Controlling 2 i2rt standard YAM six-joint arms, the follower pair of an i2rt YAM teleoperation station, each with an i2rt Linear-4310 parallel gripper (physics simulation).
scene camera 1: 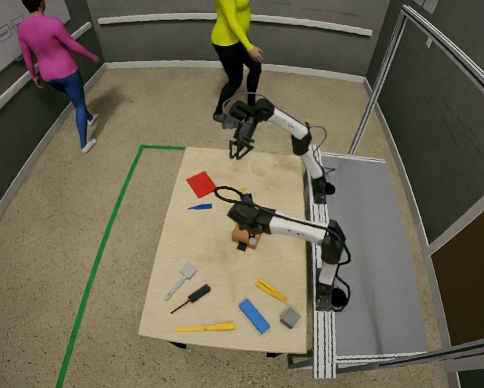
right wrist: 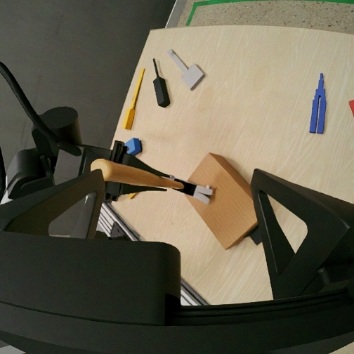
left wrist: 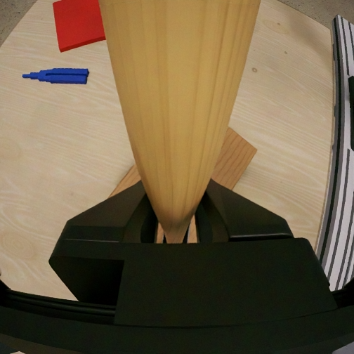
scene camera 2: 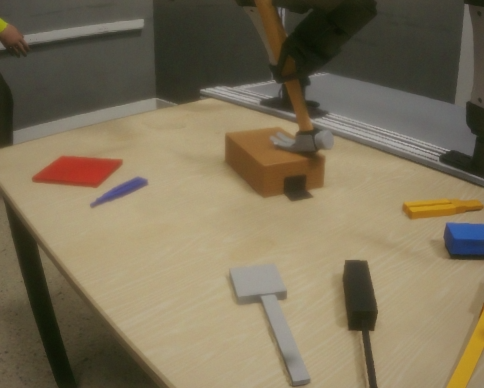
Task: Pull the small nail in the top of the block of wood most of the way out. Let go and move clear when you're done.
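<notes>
The wooden block lies flat on the table. A claw hammer has its grey head low over one end of the block's top, claws pointing inward, handle leaning up. A tiny pale bump shows by the claws in the right wrist view; the nail is too small to make out surely. My left gripper is shut on the hammer's wooden handle, above the head. My right gripper is open and empty, high up and away from the block.
A red square and blue pliers-like tool lie beyond the block. A grey scraper, black screwdriver, yellow tools, blue block and grey cube lie toward the picture's bottom.
</notes>
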